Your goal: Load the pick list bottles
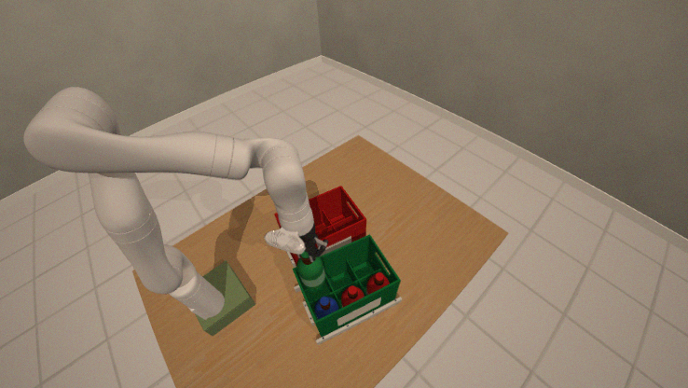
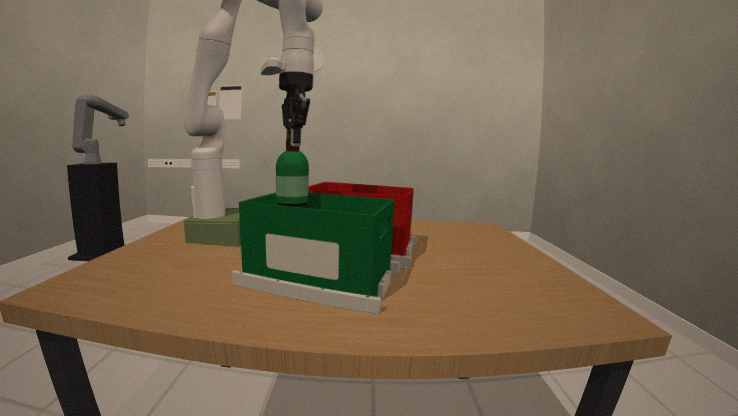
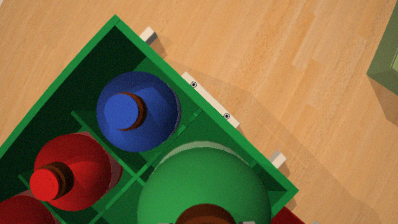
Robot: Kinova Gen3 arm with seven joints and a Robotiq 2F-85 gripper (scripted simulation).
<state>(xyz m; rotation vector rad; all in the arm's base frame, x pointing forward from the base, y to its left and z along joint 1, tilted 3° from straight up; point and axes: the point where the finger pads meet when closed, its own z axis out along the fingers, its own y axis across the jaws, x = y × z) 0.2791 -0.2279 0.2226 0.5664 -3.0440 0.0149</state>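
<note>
Now: the green-label bottle 70 mm below my hand. The rest, counted from my hand: green crate: 60 mm ahead, 80 mm to the right, 220 mm below; red-label bottle: 40 mm ahead, 120 mm to the right, 220 mm below; blue-label bottle: 30 mm behind, 80 mm to the right, 220 mm below.
</note>
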